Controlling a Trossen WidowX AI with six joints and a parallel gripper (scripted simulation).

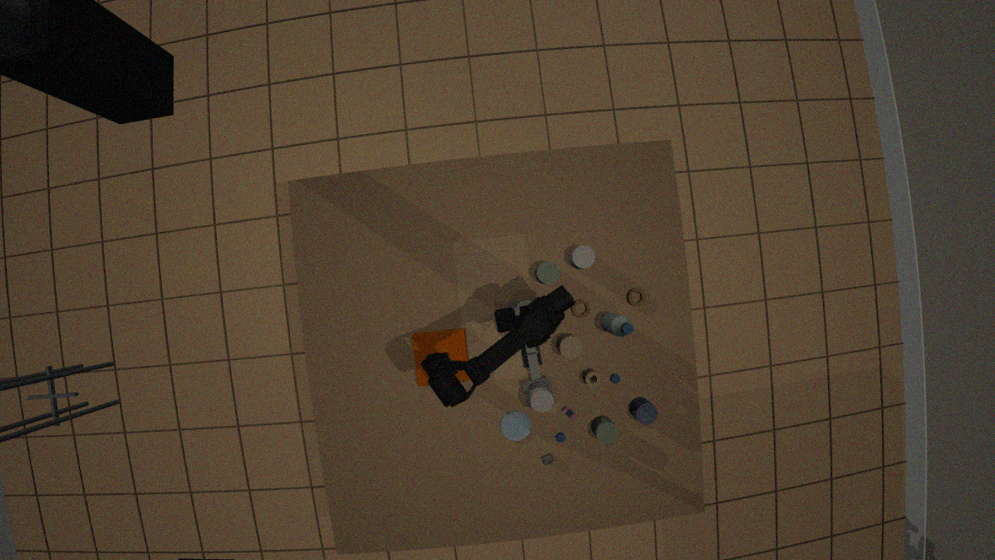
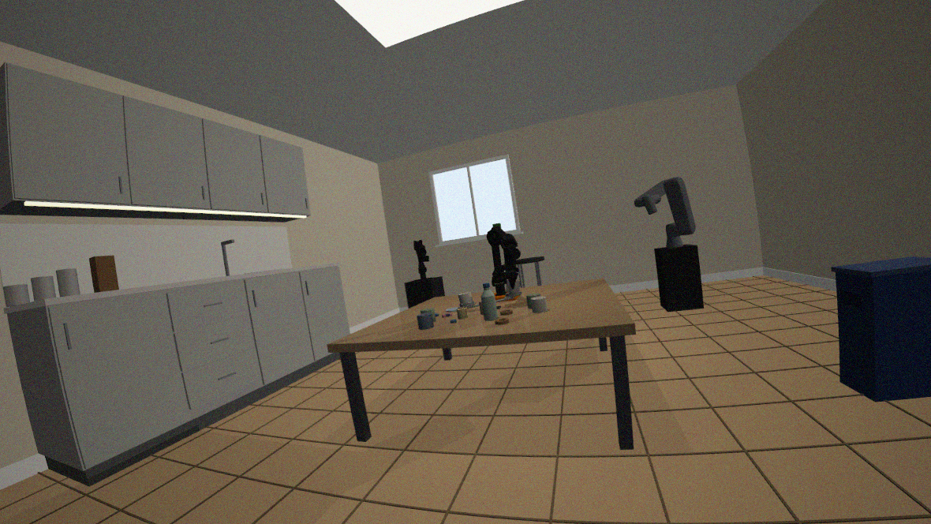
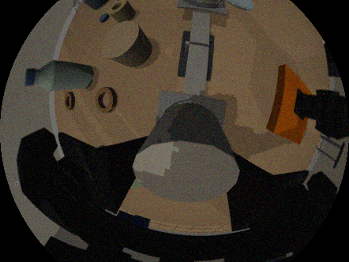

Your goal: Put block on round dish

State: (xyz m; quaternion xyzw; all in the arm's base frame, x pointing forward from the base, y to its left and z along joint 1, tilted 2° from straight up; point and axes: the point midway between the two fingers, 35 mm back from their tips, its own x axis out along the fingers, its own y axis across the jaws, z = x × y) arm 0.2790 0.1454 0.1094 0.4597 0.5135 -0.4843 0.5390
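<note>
Right now the grey block is 2 cm below my gripper tip and 1 cm to the right of it. From my gripper tip the other things lie so: grey balance 13 cm to the right, 6 cm below, 1 cm ahead; then round light-blue dish 38 cm to the right, 10 cm below, 6 cm behind; then tan cylinder 13 cm to the right, 12 cm ahead, 6 cm below.
</note>
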